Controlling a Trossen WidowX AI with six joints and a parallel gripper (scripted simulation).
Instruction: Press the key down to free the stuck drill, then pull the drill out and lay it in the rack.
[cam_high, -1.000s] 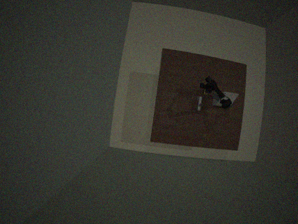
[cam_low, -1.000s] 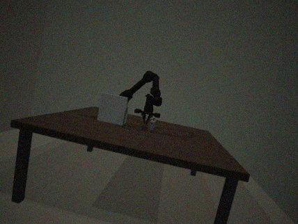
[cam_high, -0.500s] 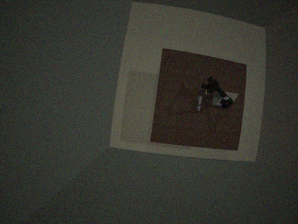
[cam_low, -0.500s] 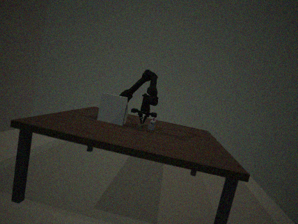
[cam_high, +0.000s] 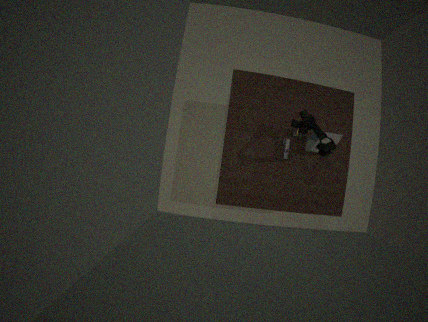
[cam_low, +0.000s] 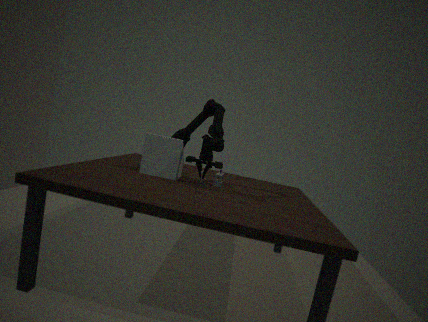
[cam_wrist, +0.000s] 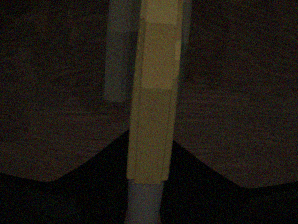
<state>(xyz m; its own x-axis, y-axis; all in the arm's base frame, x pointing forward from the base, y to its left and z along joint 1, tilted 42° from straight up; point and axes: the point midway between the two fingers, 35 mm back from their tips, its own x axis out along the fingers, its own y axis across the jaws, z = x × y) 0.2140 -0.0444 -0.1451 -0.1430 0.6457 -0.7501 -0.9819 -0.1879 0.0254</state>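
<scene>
Now: gripper tip 40 mm to the right of the yellow drill and 30 mm below it. Also, from my gripper tip: pale grey rack: 50 mm to the left, 30 mm below, 10 mm behind.
</scene>
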